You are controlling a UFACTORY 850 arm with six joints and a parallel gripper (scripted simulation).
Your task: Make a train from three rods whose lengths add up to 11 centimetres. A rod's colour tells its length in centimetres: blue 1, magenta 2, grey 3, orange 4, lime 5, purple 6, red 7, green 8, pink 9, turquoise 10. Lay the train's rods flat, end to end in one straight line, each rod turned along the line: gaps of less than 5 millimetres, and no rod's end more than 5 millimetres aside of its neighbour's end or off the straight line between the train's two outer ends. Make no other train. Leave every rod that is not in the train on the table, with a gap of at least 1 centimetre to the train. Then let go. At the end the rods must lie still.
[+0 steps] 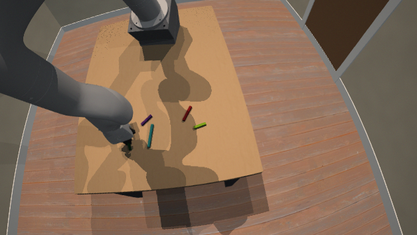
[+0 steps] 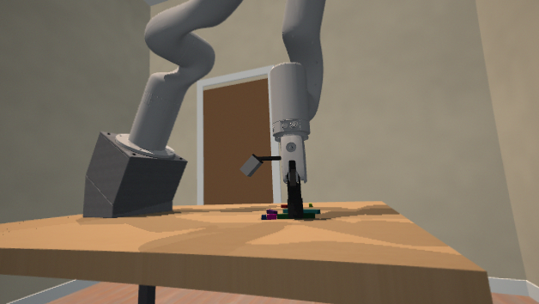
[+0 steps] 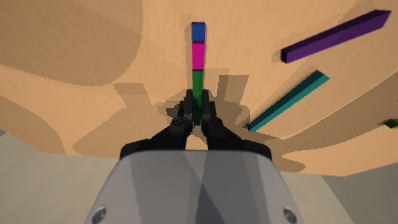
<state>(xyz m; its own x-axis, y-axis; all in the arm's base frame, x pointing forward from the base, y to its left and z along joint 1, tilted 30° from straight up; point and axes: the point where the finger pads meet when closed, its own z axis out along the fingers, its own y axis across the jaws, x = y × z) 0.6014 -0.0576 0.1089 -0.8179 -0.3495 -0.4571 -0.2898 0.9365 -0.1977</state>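
My hand is 20 mm above the green rod. Round my hand: turquoise rod (100 mm to the left, 30 mm behind, 20 mm below); then small blue rod (70 mm behind, 20 mm to the right, 20 mm below); then magenta rod (50 mm behind, 20 mm to the right, 20 mm below).
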